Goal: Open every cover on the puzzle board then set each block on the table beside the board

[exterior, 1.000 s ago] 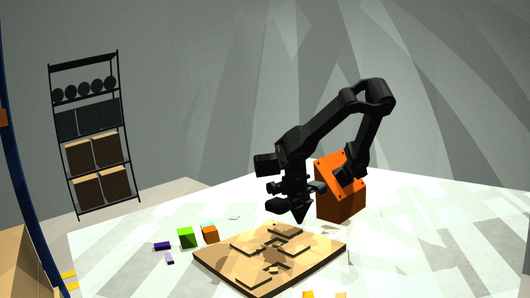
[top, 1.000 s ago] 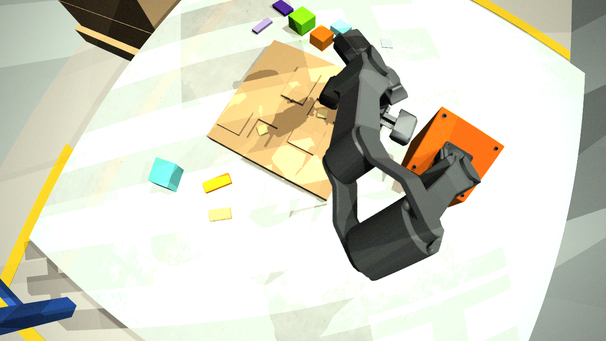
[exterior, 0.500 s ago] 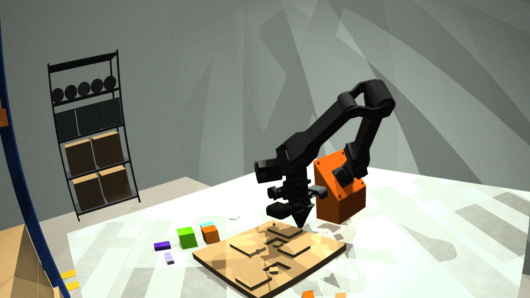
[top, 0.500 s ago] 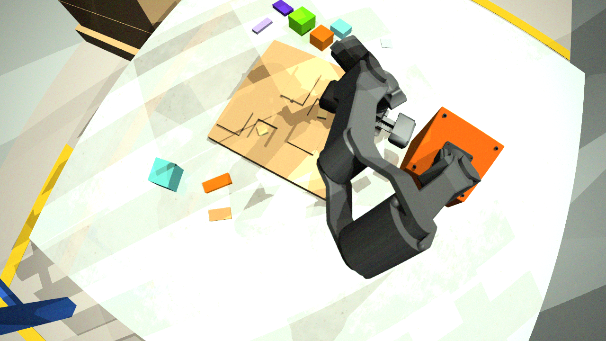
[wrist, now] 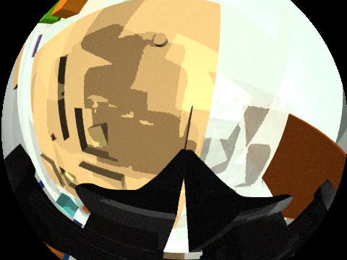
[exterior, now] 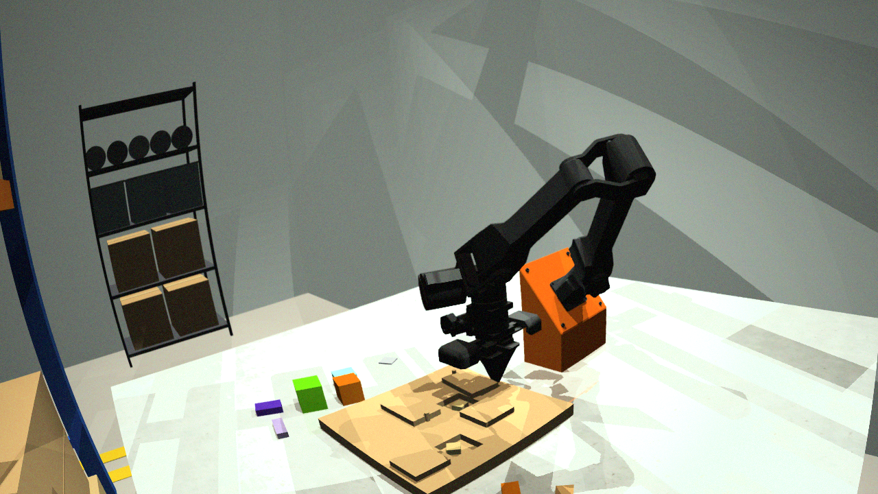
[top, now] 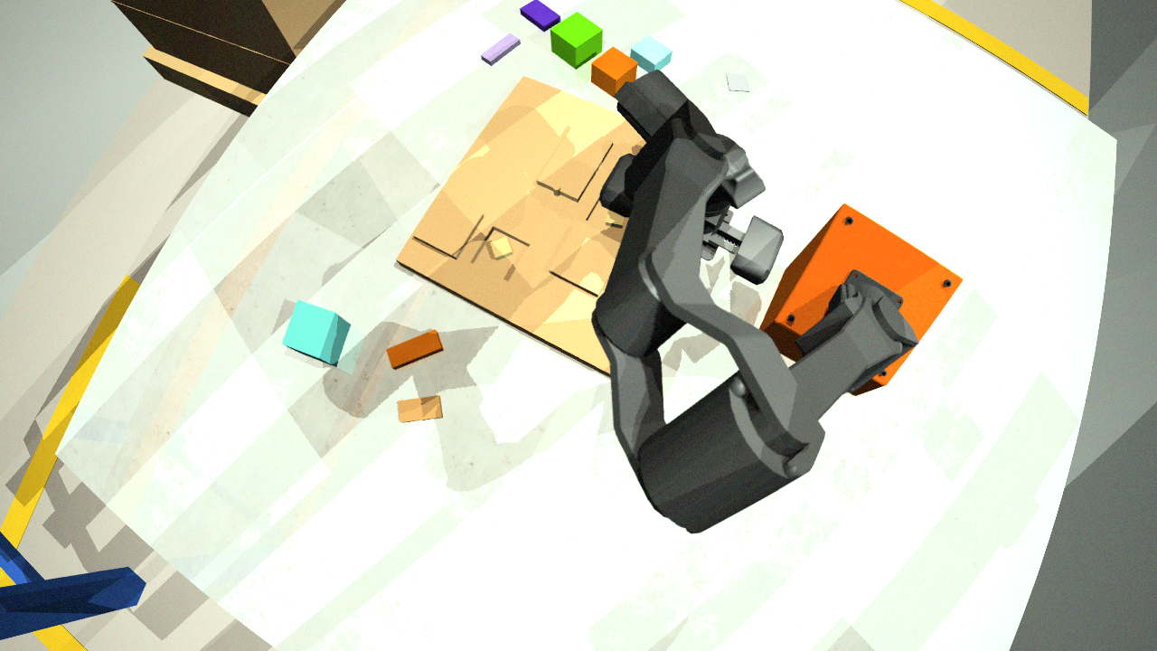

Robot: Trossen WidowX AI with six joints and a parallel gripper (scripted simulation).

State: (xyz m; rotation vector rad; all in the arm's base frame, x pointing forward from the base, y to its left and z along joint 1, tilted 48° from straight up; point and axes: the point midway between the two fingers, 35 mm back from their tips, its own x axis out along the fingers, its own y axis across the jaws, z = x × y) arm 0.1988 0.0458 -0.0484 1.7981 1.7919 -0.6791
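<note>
Right now the orange cube is 180 mm ahead of my gripper tip and 190 mm to the right of it. From my gripper tip the other things lie so: grey tile 30 mm ahead, 280 mm to the right, 20 mm below; pale cyan block 150 mm ahead, 250 mm to the right, 10 mm below; orange flat piece 210 mm ahead, 240 mm to the left, 20 mm below.
</note>
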